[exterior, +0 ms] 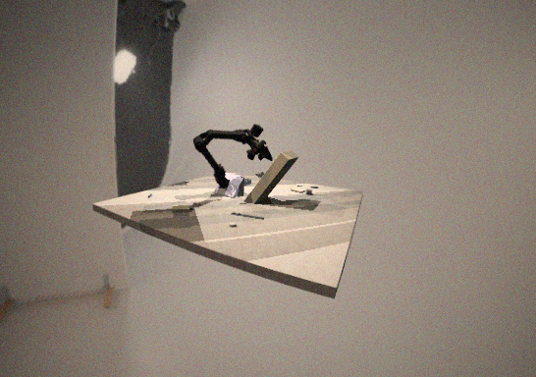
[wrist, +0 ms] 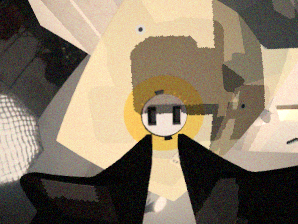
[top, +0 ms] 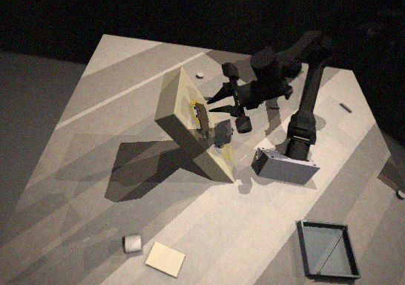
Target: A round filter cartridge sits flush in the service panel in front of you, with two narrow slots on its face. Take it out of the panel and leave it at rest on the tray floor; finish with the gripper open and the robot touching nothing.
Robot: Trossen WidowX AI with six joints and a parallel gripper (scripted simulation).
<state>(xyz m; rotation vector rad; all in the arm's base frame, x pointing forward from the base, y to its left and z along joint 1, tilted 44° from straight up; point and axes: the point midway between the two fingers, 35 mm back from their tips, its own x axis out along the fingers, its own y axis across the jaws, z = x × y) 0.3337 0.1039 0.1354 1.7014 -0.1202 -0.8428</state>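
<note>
Right now the pale round filter cartridge is 4 cm ahead of my gripper tip and 3 cm below it. Round my gripper tip: cream service panel: 11 cm below; blue-grey tray: 39 cm behind, 30 cm to the left, 25 cm below.
</note>
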